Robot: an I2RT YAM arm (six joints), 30 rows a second.
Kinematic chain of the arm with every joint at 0, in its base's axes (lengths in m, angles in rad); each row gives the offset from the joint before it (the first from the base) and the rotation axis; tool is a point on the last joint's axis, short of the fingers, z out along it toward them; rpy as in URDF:
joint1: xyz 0 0 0.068 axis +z
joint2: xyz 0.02 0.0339 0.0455 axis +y
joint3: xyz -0.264 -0.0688 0 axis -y
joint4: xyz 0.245 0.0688 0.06 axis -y
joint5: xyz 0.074 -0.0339 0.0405 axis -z
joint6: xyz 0.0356 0 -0.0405 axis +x
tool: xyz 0 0 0 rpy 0 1.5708 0
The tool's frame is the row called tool.
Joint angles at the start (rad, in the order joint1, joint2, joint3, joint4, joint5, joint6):
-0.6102, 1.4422, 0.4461, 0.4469, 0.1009, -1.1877
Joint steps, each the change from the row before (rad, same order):
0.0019, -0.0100, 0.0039, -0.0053, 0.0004, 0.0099
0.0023, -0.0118, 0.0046, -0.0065, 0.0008, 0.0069
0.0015, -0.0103, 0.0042, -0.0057, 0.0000, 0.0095
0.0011, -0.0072, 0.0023, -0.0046, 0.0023, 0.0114
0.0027, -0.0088, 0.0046, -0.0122, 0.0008, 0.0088
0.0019, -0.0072, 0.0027, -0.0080, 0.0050, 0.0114
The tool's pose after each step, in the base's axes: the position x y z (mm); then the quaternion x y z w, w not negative. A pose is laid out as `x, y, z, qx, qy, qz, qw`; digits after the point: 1 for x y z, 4 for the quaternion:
214.0, -153.4, 148.2, -0.2202, 0.8411, -0.4109, 0.2742
214.5, -153.1, 151.8, -0.2172, 0.8394, -0.4131, 0.2786
214.9, -152.9, 154.9, -0.2130, 0.8382, -0.4144, 0.2834
215.0, -152.7, 156.9, -0.2077, 0.8382, -0.4148, 0.2866
215.3, -152.1, 159.2, -0.2049, 0.8386, -0.4138, 0.2890
215.3, -151.7, 161.0, -0.1995, 0.8394, -0.4138, 0.2906

